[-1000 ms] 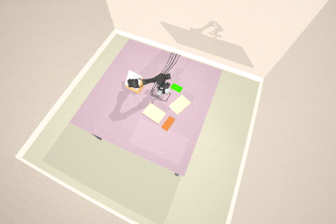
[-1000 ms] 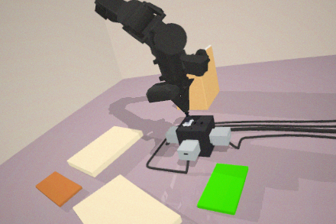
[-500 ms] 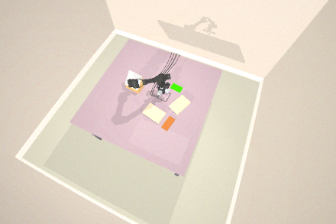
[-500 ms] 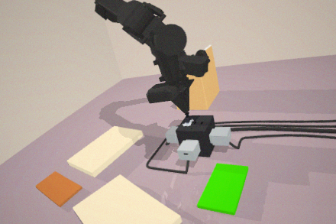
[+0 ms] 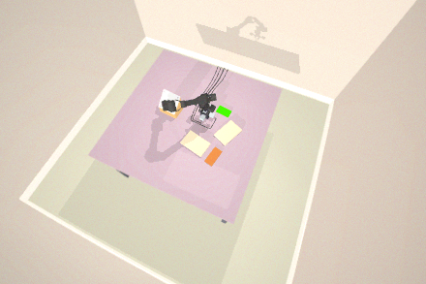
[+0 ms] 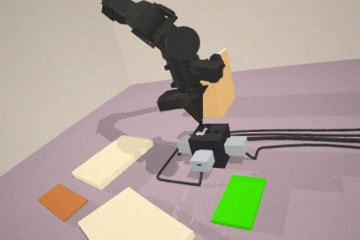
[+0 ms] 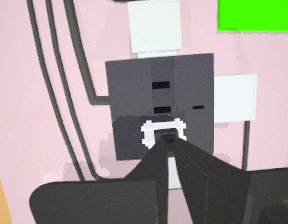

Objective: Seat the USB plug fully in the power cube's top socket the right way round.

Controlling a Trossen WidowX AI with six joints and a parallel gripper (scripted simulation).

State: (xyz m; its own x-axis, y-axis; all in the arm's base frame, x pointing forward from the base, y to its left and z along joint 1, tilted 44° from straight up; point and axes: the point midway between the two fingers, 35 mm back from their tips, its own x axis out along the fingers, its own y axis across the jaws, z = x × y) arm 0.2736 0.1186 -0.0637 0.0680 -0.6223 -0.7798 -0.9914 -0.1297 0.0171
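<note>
The USB plug lies 20 mm below my gripper tip. The rest, counted from my gripper tip: green block 130 mm to the left, 120 mm ahead, 100 mm below; then orange tile 280 mm to the right, 270 mm ahead, 100 mm below.
</note>
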